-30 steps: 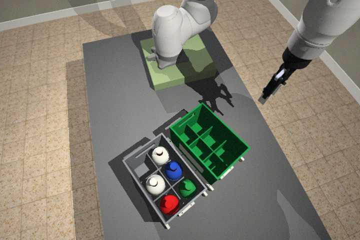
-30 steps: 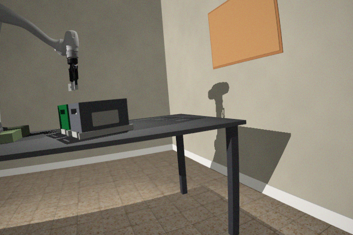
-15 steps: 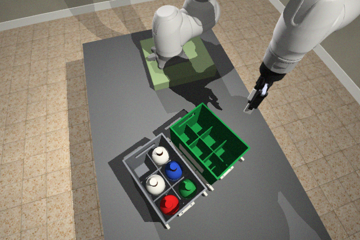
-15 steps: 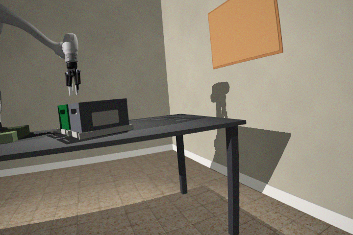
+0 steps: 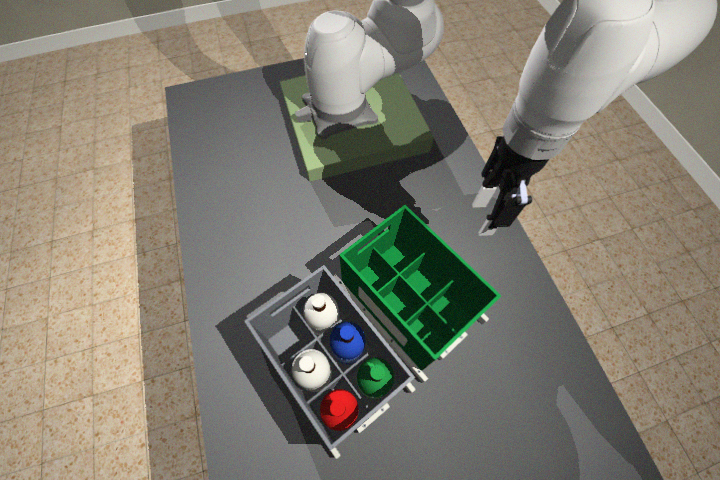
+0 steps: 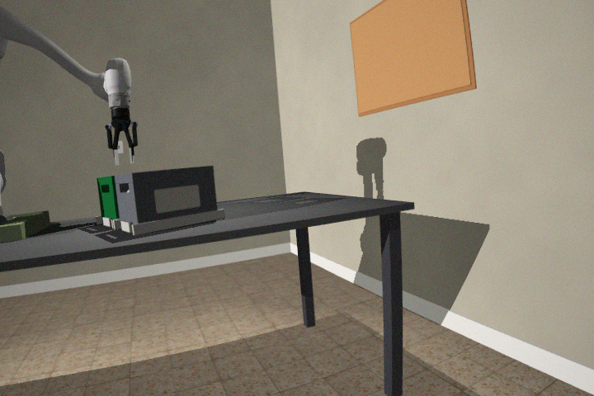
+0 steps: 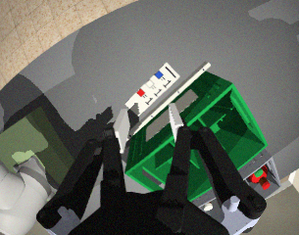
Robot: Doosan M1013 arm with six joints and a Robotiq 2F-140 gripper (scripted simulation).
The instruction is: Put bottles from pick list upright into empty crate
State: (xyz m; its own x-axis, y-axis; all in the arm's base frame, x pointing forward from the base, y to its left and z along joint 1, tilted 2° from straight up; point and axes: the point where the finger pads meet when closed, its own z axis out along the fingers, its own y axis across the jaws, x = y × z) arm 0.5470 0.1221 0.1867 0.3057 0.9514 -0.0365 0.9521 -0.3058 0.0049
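My hand is 33 cm to the left of the blue bottle, 16 cm above it and 10 cm short of it. From my hand the other things lie so: green bottle: 30 cm to the right, 19 cm ahead, 16 cm below; grey crate: 37 cm to the right, 17 cm below, 12 cm ahead; green crate: 17 cm below, 16 cm to the right, 5 cm ahead.
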